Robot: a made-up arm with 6 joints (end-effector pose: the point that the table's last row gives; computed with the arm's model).
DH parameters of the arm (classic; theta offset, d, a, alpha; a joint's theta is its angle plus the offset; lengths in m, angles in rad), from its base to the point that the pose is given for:
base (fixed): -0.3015 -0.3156 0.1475 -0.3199
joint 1: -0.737 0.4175 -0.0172 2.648
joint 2: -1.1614 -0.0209 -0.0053 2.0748
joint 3: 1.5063 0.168 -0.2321 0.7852
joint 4: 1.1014 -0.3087 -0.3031 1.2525
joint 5: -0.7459 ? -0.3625 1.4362
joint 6: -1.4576 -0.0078 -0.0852 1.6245
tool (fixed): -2.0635 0.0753 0 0
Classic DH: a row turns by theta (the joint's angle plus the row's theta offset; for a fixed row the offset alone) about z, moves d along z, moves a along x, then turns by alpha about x.
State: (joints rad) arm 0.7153 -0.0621 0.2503 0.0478 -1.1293 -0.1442
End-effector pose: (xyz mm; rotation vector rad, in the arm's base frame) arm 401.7 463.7 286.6 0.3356 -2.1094 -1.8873
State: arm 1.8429 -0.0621 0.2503 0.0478 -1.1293 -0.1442
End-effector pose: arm 20.8 475.1 320.5 0.8745 -1.1842 -1.2583
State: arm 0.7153 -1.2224 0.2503 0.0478 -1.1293 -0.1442
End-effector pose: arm 213.5 533.8 277.9 0.3275 -0.9903 -1.4375
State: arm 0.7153 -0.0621 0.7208 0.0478 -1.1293 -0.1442
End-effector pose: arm 414.2 501.6 83.5 -0.0233 -2.0481 -1.4573
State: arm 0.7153 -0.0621 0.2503 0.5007 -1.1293 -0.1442
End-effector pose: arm 423.1 420.1 204.1 -0.2722 -1.9926 -1.8155
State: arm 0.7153 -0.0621 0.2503 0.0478 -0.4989 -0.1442
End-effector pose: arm 653.8 461.4 189.9 0.2064 2.4192 1.7215
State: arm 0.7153 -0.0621 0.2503 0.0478 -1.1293 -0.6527
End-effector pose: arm 406.2 408.8 271.2 0.5916 -2.3293 -1.2682
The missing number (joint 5, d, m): -0.1101
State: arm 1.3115 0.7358 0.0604 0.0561 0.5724 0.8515
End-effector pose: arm 831.2 101.9 650.3 0.1738 0.4600 1.2047
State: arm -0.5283 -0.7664 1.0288 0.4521 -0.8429 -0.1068
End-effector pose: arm 565.0 235.4 -168.1 -1.4988 -1.7582 -1.4029
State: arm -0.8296 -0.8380 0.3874 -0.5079 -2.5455 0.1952
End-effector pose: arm 42.8 -34.5 424.5 1.0729 -1.2183 -1.9939
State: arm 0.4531 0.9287 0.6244 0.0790 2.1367 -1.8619
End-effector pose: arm 112.0 -255.4 588.0 2.7973 -0.5676 0.0803
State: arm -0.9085 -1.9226 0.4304 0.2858 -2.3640 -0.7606
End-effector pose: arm 374.3 -116.3 307.9 1.3934 -0.4021 -1.8229
